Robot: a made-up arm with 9 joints.
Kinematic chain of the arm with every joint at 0, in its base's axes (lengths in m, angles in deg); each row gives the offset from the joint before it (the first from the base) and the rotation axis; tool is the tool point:
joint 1: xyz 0 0 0.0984 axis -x
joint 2: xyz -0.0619 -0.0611 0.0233 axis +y
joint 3: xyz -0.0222 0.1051 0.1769 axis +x
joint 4: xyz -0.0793 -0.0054 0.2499 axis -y
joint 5: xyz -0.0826 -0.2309 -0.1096 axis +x
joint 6: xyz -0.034 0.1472 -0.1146 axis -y
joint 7: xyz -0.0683 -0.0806 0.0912 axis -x
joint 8: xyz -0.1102 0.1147 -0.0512 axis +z
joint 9: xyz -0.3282 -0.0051 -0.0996 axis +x
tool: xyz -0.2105 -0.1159 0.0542
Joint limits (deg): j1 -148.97..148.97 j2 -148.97..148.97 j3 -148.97..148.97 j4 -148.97..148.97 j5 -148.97..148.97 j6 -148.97..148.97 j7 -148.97..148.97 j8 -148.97..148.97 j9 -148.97..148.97
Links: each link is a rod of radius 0.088 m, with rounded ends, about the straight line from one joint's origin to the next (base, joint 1, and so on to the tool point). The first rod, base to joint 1, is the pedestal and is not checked.
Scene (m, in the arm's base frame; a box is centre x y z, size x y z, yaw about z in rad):
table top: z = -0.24
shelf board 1: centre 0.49 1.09 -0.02 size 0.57 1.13 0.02 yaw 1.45
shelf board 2: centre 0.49 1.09 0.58 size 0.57 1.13 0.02 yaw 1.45
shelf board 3: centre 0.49 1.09 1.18 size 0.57 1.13 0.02 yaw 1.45
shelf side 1: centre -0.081 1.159 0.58 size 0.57 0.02 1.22 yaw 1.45
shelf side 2: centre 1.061 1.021 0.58 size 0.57 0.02 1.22 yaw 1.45
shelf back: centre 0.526 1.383 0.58 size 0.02 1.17 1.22 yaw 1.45
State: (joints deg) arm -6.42 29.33 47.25 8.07 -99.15 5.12 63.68 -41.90 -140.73
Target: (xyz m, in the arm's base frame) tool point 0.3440 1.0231 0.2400
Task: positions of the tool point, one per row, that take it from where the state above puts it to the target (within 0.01 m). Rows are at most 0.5 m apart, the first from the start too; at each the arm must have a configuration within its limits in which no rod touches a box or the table.
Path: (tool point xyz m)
1: -0.9005 -0.4641 0.4146
2: -0.7508 -0.2322 0.8188
3: -0.4637 0.1128 1.0083
4: -0.1309 0.4386 0.9247
5: 0.1455 0.6150 0.6215
6: 0.2898 0.5773 0.2400
7: 0.2935 0.7419 0.2787
8: 0.3112 0.8937 0.2792
9: 0.3440 1.0231 0.2400

